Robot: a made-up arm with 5 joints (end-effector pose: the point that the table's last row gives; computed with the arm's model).
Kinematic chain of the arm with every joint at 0, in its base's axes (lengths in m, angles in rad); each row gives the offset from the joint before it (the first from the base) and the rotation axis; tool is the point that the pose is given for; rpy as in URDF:
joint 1: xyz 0.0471 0 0.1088 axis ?
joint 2: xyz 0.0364 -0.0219 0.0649 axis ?
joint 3: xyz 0.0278 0 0.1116 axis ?
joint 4: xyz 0.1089 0 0.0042 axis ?
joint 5: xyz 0.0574 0.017 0 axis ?
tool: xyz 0 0 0 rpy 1.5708 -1.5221 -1.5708
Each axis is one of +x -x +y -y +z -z.
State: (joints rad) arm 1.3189 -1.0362 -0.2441 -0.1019 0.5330
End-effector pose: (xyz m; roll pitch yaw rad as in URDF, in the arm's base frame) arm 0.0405 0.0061 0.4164 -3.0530 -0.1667 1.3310
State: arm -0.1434 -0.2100 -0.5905 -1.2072 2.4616
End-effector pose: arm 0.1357 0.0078 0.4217 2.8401 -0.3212 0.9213
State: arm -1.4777 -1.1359 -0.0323 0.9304 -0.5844
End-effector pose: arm 0.0558 0.0409 0.3613 1.9596 -0.9003 -0.4037
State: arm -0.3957 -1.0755 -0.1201 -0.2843 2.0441
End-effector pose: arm 0.0422 -0.0074 0.4112 -3.0587 0.0374 1.5434
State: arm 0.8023 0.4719 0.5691 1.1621 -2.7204
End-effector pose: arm 0.1385 -0.1016 0.1223 -0.2606 -0.5829 2.7904
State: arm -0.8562 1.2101 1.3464 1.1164 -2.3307
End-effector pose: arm 0.0591 0.0064 0.1525 -2.2759 -0.6733 -0.2267
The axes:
joint 1: -z
joint 2: +y
joint 3: +y
joint 4: +y
joint 5: -x

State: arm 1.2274 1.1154 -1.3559 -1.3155 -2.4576
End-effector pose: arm 0.1282 -0.2413 0.2852 3.1328 0.0119 -1.8627
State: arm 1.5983 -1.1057 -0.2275 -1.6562 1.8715
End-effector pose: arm 0.0446 0.0862 0.3641 1.7279 -0.2490 -0.0665
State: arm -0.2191 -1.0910 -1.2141 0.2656 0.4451
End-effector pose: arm -0.1000 -0.0378 0.3791 2.9485 0.4298 2.9220
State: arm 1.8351 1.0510 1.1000 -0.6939 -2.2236
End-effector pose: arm 0.0169 -0.0927 0.0546 0.0870 0.0733 2.1790
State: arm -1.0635 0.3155 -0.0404 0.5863 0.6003
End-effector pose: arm 0.1684 0.2081 0.2021 -0.4228 -0.5881 1.7449
